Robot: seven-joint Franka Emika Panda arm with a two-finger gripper.
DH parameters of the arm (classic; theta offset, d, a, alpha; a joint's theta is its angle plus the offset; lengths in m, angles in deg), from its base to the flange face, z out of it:
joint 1: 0 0.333 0 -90
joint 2: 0 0 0 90
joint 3: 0 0.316 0.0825 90
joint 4: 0 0 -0.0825 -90
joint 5: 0 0.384 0 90
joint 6: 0 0 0.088 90
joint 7: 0 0.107 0 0
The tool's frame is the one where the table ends.
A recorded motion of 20 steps. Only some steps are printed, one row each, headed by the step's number.
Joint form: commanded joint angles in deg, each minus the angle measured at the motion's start. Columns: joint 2, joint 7, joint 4, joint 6, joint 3, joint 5, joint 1.
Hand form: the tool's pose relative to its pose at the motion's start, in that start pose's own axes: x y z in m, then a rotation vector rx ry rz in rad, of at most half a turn. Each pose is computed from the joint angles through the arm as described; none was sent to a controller.
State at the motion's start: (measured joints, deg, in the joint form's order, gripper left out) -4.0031 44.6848 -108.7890 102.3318 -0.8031 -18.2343 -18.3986
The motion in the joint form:
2: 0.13 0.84 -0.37 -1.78 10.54 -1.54 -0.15
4: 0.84 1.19 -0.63 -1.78 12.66 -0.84 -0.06
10: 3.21 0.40 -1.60 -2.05 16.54 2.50 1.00
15: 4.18 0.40 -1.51 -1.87 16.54 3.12 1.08
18: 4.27 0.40 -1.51 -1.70 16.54 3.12 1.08
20: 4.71 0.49 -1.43 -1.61 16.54 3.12 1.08
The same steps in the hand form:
2: -0.0658 -0.0660 -0.0231 -0.0244 0.0481 -0.1641
4: -0.0821 -0.0829 -0.0209 -0.0220 0.0385 -0.1976
10: -0.1243 -0.1215 -0.0055 -0.0152 -0.0275 -0.3000
15: -0.1250 -0.1266 0.0017 -0.0142 -0.0462 -0.3037
18: -0.1248 -0.1272 0.0022 -0.0127 -0.0457 -0.3042
20: -0.1244 -0.1292 0.0052 -0.0145 -0.0500 -0.3045

